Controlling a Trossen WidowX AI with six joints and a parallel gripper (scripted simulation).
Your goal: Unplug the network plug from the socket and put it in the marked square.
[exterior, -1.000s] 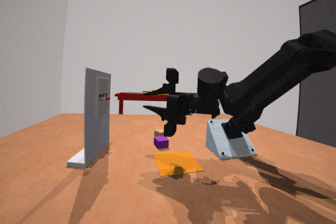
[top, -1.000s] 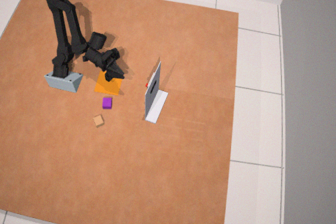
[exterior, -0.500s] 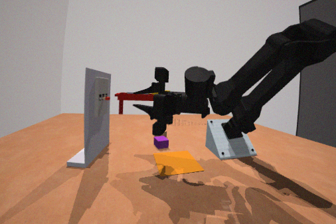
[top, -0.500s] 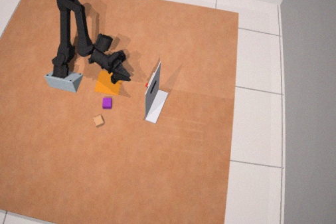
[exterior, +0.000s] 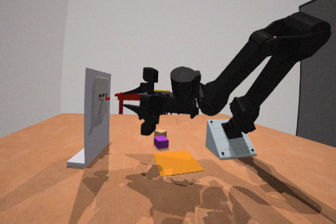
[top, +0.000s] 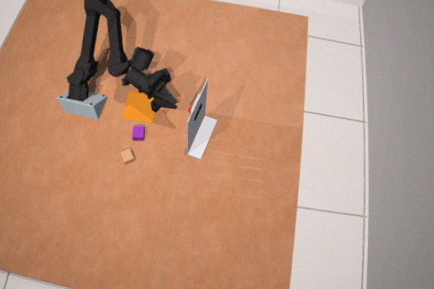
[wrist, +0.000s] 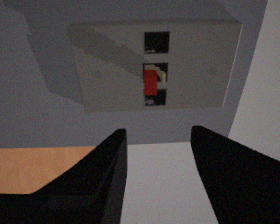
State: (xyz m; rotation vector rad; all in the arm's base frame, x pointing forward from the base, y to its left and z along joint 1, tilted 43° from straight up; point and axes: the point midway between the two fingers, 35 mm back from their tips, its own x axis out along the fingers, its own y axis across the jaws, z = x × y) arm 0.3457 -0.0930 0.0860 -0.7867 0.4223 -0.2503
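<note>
Now: gripper tip 60 mm short of the network plug and 10 mm to the left of it. Round my gripper tip: upright grey panel 80 mm ahead, 60 mm below, 20 mm to the right; then orange marked square 170 mm below, 160 mm behind, 70 mm to the left.
</note>
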